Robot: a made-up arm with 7 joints. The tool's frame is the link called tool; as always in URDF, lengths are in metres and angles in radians. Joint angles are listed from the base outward. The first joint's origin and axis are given. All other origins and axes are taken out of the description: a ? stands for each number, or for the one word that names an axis. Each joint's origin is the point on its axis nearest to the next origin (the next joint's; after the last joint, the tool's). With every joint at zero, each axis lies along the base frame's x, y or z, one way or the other. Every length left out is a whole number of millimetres.
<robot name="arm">
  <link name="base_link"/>
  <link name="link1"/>
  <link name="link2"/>
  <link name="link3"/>
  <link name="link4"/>
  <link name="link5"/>
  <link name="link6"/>
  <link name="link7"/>
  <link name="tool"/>
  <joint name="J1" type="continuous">
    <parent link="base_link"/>
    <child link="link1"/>
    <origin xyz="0 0 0.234"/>
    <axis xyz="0 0 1"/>
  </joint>
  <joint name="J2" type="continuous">
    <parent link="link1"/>
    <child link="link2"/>
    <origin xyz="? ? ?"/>
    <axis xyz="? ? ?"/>
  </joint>
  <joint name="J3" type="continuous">
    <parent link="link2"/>
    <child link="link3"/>
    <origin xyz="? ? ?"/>
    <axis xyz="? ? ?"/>
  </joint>
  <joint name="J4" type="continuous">
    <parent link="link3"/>
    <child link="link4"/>
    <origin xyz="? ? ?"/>
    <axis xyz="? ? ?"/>
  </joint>
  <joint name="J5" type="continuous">
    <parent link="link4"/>
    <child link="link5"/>
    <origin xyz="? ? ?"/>
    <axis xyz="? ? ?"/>
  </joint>
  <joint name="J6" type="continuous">
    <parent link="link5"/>
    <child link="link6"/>
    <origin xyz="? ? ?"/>
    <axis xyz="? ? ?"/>
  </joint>
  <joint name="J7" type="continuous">
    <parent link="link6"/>
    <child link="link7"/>
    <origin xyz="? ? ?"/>
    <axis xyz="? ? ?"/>
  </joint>
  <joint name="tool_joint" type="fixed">
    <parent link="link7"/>
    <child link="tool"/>
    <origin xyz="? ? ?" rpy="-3.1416 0 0"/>
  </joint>
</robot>
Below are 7 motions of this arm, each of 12 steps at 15 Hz.
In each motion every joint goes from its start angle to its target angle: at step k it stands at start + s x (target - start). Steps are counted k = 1, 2, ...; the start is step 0. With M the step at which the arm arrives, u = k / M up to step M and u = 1 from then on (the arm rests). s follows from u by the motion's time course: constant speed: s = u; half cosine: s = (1 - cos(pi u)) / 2; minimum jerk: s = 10 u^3 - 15 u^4 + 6 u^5.
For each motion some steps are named. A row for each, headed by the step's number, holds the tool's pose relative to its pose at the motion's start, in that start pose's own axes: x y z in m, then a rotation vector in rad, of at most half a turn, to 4 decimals.
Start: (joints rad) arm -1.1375 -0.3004 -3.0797 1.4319 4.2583 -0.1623 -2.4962
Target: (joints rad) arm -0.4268 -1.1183 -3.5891 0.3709 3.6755 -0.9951 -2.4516
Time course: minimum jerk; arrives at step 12
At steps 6, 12:
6: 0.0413 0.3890 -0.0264 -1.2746 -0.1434 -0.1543
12: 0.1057 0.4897 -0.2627 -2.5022 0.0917 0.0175

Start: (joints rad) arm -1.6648 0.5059 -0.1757 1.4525 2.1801 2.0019 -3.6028
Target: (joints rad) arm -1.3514 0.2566 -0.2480 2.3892 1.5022 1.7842 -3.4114
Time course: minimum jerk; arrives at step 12
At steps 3, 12:
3: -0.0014 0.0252 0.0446 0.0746 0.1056 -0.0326
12: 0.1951 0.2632 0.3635 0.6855 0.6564 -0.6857

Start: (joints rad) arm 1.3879 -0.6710 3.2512 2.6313 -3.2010 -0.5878 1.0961
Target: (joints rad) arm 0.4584 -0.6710 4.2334 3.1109 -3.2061 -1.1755 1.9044
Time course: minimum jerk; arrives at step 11
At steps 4, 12:
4: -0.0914 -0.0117 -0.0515 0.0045 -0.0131 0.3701
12: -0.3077 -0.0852 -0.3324 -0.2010 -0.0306 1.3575

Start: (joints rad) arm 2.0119 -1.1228 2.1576 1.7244 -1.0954 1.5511 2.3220
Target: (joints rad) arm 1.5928 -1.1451 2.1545 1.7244 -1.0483 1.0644 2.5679
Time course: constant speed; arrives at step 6
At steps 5, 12:
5: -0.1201 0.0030 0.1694 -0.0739 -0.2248 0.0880
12: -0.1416 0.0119 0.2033 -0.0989 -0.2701 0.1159

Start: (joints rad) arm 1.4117 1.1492 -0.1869 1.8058 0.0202 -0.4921 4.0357
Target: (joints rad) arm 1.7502 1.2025 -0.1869 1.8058 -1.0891 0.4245 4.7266
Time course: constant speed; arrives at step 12
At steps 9, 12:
9: 0.2092 0.0559 -0.0148 0.3747 0.4842 -0.5183
12: 0.2553 0.0584 -0.0307 0.5004 0.4049 -0.7404

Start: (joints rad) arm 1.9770 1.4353 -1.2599 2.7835 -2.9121 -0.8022 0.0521
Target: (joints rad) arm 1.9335 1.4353 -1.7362 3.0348 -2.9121 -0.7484 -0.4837
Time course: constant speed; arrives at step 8
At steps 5, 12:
5: -0.0384 -0.0305 -0.0329 0.2650 -0.1512 -0.4971
12: -0.0562 -0.0328 -0.0536 0.4366 -0.1945 -0.8156

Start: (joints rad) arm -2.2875 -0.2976 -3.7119 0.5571 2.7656 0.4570 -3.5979
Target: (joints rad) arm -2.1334 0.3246 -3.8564 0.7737 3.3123 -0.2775 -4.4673
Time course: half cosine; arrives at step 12
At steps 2, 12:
2: 0.0099 0.0088 -0.0066 -0.0210 -0.0058 -0.0160
12: 0.1162 0.0977 -0.1580 0.0606 0.1610 -0.1293

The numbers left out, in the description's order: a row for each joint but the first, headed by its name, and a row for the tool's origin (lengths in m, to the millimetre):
J2: xyz 0 0 0, axis 0 1 0
J3: xyz 0 0 0.313, axis 0 0 1
J4: xyz 0.036 0 0, axis 0 -1 0
J5: xyz 0.082 0 -0.36, axis 0 0 -1
J6: xyz 0 0 0, axis 0 1 0
J7: xyz 0.06 0 -0.076, axis 0 0 -1
tool: xyz 0 0 0

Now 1 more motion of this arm.
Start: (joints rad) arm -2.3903 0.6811 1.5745 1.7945 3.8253 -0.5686 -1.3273
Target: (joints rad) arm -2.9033 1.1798 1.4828 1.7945 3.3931 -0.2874 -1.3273
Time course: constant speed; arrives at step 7
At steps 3, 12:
3: 0.0766 -0.1336 -0.1322 0.3937 0.0117 0.0397
12: 0.2048 -0.2188 -0.3502 0.8898 0.0385 0.1010

